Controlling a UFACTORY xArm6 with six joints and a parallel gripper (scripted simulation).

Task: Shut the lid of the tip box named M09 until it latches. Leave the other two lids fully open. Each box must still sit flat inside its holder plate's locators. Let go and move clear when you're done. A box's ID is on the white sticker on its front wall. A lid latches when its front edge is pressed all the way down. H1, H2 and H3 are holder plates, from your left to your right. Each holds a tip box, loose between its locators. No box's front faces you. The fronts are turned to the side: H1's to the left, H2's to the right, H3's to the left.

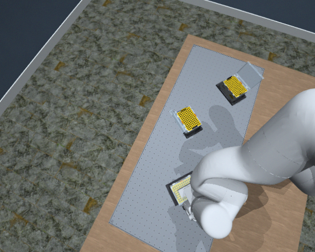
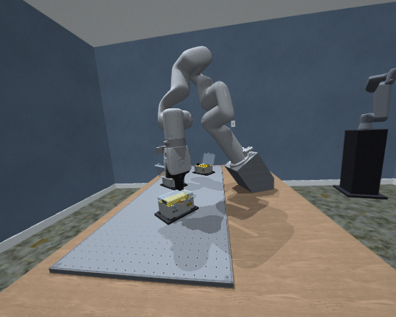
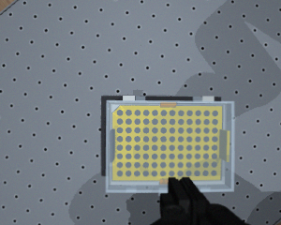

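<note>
Now: the clear lid 60 mm below my hand, 30 mm ahead of it and 10 mm to the right of it. Round my hand: tip box (80 mm below, 30 mm ahead, 10 mm to the right).
</note>
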